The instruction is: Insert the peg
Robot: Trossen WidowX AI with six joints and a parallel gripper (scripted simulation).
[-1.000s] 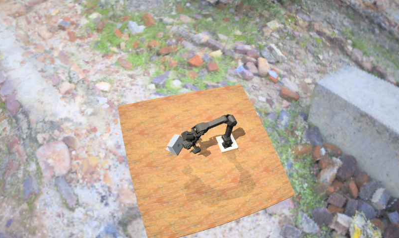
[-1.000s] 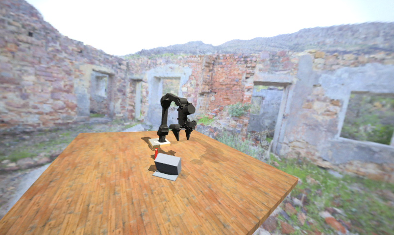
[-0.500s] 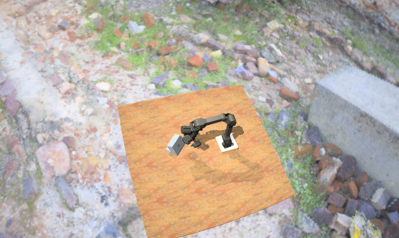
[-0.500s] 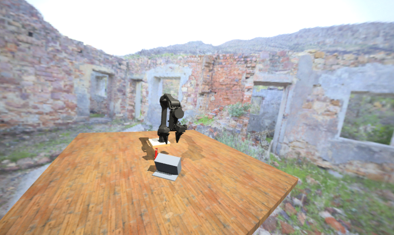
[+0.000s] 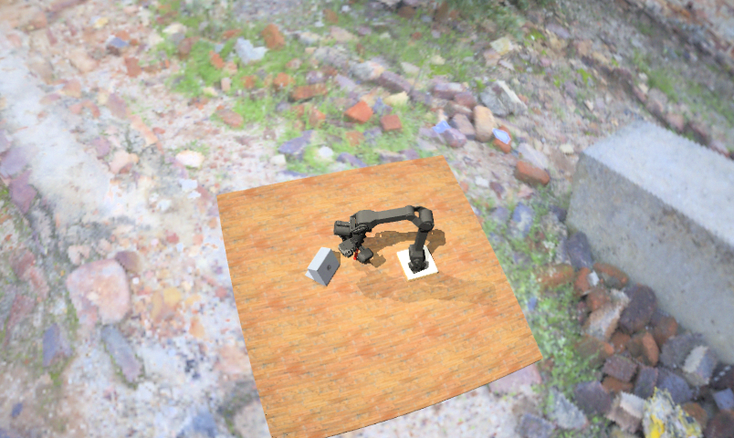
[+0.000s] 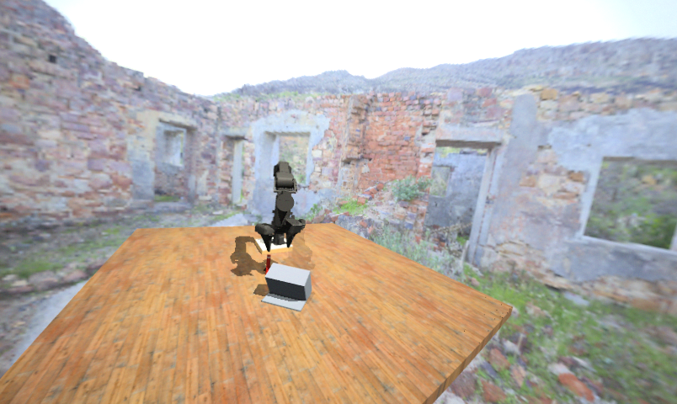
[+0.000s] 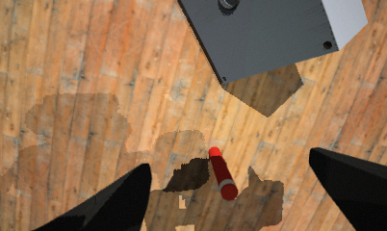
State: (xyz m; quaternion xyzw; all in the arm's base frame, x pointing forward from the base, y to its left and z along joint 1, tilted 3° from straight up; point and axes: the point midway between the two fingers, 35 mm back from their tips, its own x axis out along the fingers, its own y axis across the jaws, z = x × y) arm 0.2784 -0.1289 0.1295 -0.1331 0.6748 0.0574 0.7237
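Right now my gripper tip is 40 mm past the round red peg, 20 mm to the left of it and 60 mm above it. The rest, counted from my gripper tip: grey sloped panel (120 mm ahead, 10 mm to the right, 70 mm below).
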